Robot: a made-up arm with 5 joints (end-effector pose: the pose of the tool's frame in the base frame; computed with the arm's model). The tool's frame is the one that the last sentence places. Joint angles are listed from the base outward.
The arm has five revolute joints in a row. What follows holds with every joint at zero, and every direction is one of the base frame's. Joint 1 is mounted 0.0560 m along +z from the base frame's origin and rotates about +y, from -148.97 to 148.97 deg. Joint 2 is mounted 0.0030 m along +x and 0.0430 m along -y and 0.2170 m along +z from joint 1 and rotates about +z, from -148.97 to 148.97 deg. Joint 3 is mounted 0.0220 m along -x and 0.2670 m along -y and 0.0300 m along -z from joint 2 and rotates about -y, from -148.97 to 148.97 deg. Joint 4 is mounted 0.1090 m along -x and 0.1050 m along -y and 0.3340 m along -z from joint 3 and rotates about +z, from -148.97 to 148.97 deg. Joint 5 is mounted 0.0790 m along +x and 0.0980 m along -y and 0.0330 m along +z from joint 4 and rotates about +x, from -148.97 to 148.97 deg. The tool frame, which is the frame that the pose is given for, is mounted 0.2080 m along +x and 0.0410 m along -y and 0.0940 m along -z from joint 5; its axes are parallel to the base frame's.
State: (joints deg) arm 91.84 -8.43 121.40 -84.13 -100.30
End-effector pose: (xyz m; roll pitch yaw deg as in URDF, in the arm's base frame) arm 0.0833 -0.7592 -0.1697 -71.65 -11.28 -84.52
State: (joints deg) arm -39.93 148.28 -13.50 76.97 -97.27
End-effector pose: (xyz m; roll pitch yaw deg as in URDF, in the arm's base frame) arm 0.0773 0.0992 0.0079 -52.39 29.26 -125.13
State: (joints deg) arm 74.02 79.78 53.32 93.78 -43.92
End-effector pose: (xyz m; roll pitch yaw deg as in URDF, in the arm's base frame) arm 0.0687 0.2288 -0.0555 -74.92 -69.42 156.83
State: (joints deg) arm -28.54 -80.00 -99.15 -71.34 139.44
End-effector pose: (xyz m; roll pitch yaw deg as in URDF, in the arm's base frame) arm -0.7169 0.1121 -0.0492 44.61 46.68 -170.40
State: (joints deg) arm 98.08 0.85 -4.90 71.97 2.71
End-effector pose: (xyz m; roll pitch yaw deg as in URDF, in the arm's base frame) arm -0.2234 -0.1829 0.0306 106.27 16.71 94.04
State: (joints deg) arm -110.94 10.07 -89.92 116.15 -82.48
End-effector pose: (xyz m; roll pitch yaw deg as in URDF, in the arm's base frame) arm -0.1285 -0.1219 -0.2955 -97.70 17.74 111.90
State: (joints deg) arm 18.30 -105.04 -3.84 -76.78 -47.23
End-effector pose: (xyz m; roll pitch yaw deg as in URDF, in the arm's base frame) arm -0.6083 0.4051 0.1188 -50.36 -17.41 178.06
